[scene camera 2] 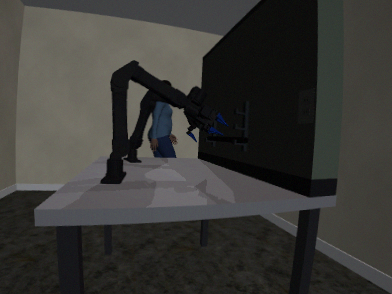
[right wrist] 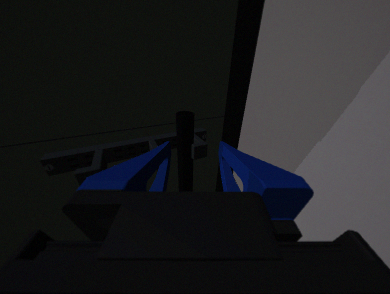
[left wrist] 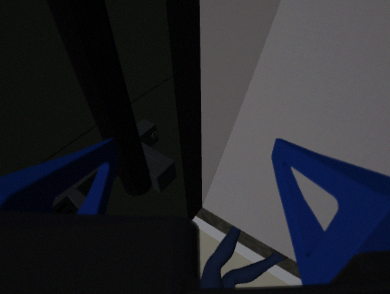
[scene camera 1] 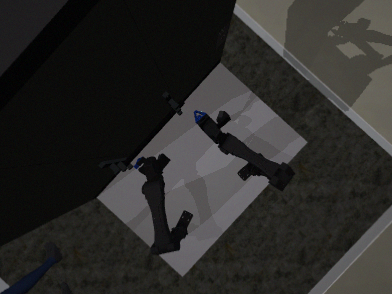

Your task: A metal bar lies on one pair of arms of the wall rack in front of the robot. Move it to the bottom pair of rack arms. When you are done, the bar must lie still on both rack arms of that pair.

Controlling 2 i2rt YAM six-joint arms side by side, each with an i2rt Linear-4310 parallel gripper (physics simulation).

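Observation:
The dark metal bar (scene camera 2: 227,139) (left wrist: 112,100) (right wrist: 185,125) lies along the wall at the lowest rack arms. In the left wrist view its end rests against a rack arm (left wrist: 162,175); in the right wrist view it lies beside the lowest arm (right wrist: 200,151). Contact at both arms is hard to tell. My left gripper (scene camera 1: 137,163) (left wrist: 195,147) is wide open and empty, the bar passing behind one finger. My right gripper (scene camera 1: 199,115) (scene camera 2: 225,129) (right wrist: 194,147) is partly open, with the bar showing between its fingertips and a gap each side.
The dark wall panel (scene camera 1: 75,90) (scene camera 2: 280,100) carries the rack's near upright (scene camera 2: 246,117), with higher arms above the bar. The pale table (scene camera 1: 200,185) (scene camera 2: 185,215) stands below both arms. A person in blue (scene camera 2: 162,122) stands behind the table.

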